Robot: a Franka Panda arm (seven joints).
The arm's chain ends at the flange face. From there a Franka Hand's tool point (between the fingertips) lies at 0.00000 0.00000 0.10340 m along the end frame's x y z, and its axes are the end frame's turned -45 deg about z.
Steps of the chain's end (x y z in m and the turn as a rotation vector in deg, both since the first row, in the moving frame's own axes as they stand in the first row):
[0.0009 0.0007 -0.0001 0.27 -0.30 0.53]
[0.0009 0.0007 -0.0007 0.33 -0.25 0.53]
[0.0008 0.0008 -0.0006 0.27 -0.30 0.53]
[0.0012 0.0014 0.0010 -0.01 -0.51 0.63]
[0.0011 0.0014 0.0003 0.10 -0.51 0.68]
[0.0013 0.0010 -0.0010 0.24 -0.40 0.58]
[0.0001 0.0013 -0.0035 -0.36 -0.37 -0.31]
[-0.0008 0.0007 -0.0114 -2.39 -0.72 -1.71]
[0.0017 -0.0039 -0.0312 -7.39 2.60 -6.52]
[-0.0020 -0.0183 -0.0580 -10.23 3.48 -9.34]
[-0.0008 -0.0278 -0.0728 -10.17 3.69 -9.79]
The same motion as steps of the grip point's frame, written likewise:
[0.0001 0.0004 -0.0001 0.40 -0.02 0.53]
[0.0002 0.0004 -0.0007 0.41 0.06 0.53]
[0.0000 0.0004 -0.0006 0.40 -0.02 0.53]
[-0.0008 0.0012 0.0010 0.35 -0.37 0.63]
[-0.0007 0.0010 0.0003 0.43 -0.29 0.68]
[0.0000 0.0008 -0.0010 0.45 -0.11 0.58]
[-0.0018 0.0010 -0.0035 0.01 -0.52 -0.31]
[-0.0050 0.0021 -0.0115 -1.18 -2.20 -1.71]
[-0.0014 0.0115 -0.0322 -7.06 -3.39 -6.52]
[0.0044 0.0037 -0.0598 -9.69 -4.77 -9.34]
[0.0124 -0.0020 -0.0746 -9.80 -4.58 -9.79]

